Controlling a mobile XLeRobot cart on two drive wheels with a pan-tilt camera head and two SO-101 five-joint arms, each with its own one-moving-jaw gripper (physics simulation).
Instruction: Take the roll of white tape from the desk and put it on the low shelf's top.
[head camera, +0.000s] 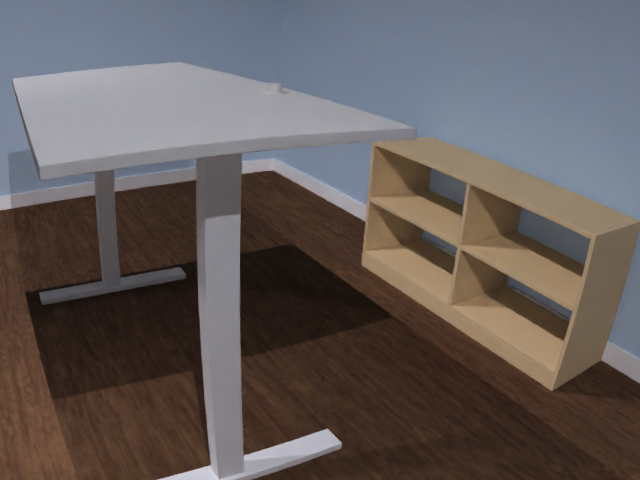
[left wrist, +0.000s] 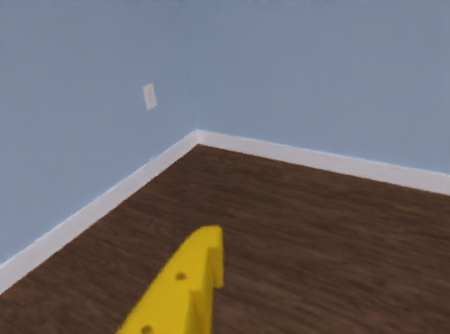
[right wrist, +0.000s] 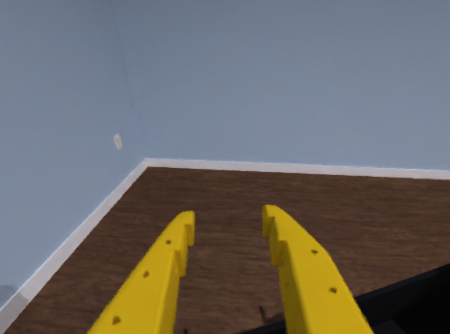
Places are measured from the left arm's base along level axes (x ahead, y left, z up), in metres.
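Pixels of known places: left hand, its tool point: (left wrist: 222, 247); right hand, its tool point: (right wrist: 193, 223).
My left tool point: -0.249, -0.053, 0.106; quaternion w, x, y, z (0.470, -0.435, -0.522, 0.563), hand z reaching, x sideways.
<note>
For each thing: its top centre in the pictures, then the offset to it from my left tool point, as dx, dy, dz. "spot": a spot on its surface instead. Level surfaces: height alone.
- white tape, centre of its top: (head camera: 273, 83) +1.444, +1.022, +0.092
- white desk, height of its surface: dz +0.069
- leg, a spot on its surface: (head camera: 222, 310) spot: +1.022, +0.744, -0.327
- wall plate, centre of its top: (left wrist: 147, 84) (right wrist: 116, 134) -1.436, -0.699, -0.424
The roll of white tape (head camera: 273, 88) is small and lies near the far right edge of the white desk (head camera: 134, 113) in the head view. The low shelf (head camera: 605, 304) is light wood, with a bare top board, and stands against the right wall beyond the desk's right corner. My right gripper (right wrist: 228, 212) is open, with a V-shaped gap between its yellow jaws and floor showing through it. My left gripper shows one notched yellow jaw in the left wrist view, so it is fully open. Neither wrist view shows the tape, desk or shelf.
The desk's near leg (head camera: 222, 310) and its foot (head camera: 297, 446) stand in the foreground of the head view. The far leg (head camera: 107, 227) stands behind at the left. A wall plate (left wrist: 149, 96) (right wrist: 117, 141) is near a room corner. A black part (right wrist: 410, 295) shows at the right wrist view's lower right.
</note>
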